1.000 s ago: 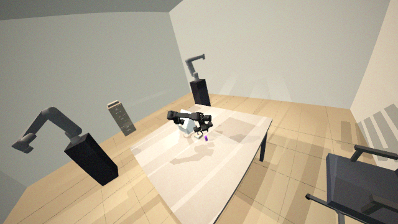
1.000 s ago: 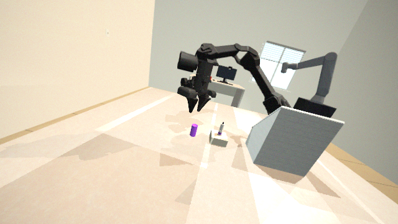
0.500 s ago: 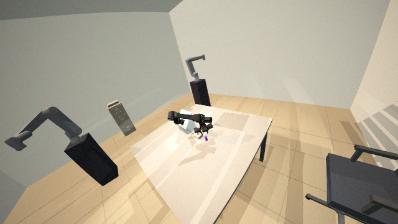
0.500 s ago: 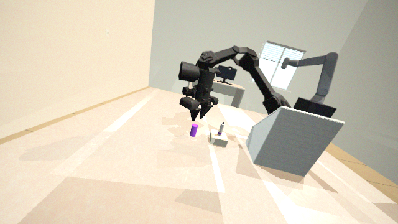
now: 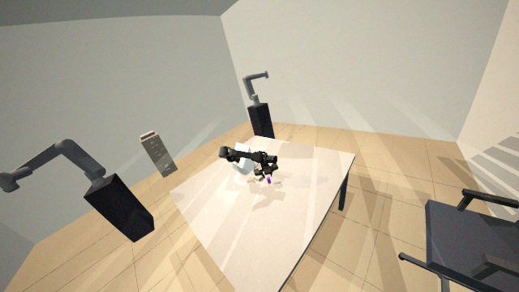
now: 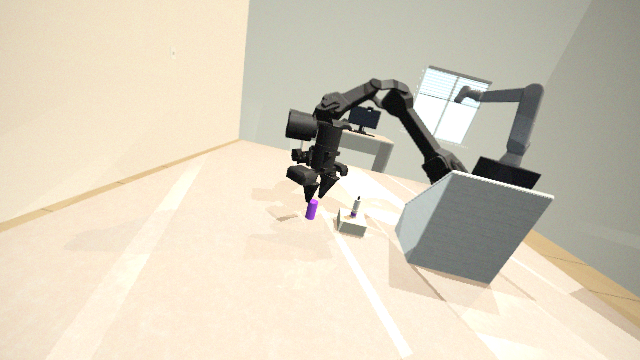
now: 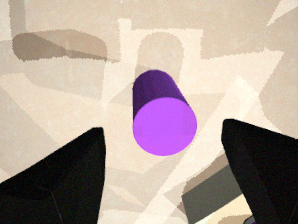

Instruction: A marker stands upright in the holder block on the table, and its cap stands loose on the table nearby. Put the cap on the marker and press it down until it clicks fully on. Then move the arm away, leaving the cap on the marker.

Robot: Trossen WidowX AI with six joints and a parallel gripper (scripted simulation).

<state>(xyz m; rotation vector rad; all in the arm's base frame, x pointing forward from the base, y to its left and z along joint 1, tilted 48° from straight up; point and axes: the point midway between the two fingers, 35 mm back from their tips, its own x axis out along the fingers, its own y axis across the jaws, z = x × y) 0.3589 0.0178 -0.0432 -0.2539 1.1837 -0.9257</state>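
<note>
Now: gripper tip 3 cm above the purple cap. Round my gripper tip: white holder block (12 cm behind, 2 cm to the right, 4 cm below).
</note>
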